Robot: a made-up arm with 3 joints. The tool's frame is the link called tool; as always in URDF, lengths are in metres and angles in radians. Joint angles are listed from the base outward.
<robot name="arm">
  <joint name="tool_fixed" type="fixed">
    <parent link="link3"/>
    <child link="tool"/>
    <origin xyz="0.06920 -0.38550 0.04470"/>
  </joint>
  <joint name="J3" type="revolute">
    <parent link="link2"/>
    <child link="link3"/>
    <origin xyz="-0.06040 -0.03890 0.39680"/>
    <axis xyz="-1 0 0"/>
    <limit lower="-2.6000" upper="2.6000"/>
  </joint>
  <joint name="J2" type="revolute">
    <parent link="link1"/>
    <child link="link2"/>
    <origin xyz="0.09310 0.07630 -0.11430"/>
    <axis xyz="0 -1 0"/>
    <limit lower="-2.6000" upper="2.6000"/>
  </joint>
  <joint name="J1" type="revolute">
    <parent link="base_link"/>
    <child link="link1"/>
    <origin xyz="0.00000 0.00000 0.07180"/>
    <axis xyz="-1 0 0"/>
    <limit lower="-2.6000" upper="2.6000"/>
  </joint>
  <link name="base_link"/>
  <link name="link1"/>
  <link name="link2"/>
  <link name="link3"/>
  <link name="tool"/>
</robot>
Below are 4 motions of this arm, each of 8 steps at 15 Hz.
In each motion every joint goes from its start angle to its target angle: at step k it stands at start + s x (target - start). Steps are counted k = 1, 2, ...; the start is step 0. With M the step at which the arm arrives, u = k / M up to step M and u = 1 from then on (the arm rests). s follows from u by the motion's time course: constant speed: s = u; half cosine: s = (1 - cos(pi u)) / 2; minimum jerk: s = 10 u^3 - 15 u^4 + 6 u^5.
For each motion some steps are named. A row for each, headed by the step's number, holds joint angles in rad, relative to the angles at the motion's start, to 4 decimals.
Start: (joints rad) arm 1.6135 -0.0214 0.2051
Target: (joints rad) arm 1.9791 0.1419 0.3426
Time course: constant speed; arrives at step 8
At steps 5, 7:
5: 0.2285 0.1021 0.0859
7: 0.3199 0.1429 0.1203

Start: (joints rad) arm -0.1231 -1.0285 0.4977
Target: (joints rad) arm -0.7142 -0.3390 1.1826
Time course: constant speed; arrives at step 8
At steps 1, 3, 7, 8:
1: -0.0739 0.0862 0.0856
3: -0.2217 0.2586 0.2568
7: -0.5172 0.6033 0.5993
8: -0.5911 0.6895 0.6849

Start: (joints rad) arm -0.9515 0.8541 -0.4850
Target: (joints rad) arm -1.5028 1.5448 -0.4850
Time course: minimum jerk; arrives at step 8
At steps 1, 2, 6, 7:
1: -0.0088 0.0111 0.0000
2: -0.0571 0.0715 0.0000
6: -0.4942 0.6192 0.0000
7: -0.5425 0.6796 0.0000

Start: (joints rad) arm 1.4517 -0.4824 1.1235
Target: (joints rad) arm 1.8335 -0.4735 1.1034
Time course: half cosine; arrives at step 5
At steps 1, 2, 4, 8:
1: 0.0365 0.0008 -0.0019
2: 0.1319 0.0031 -0.0069
4: 0.3453 0.0081 -0.0182
8: 0.3818 0.0089 -0.0201

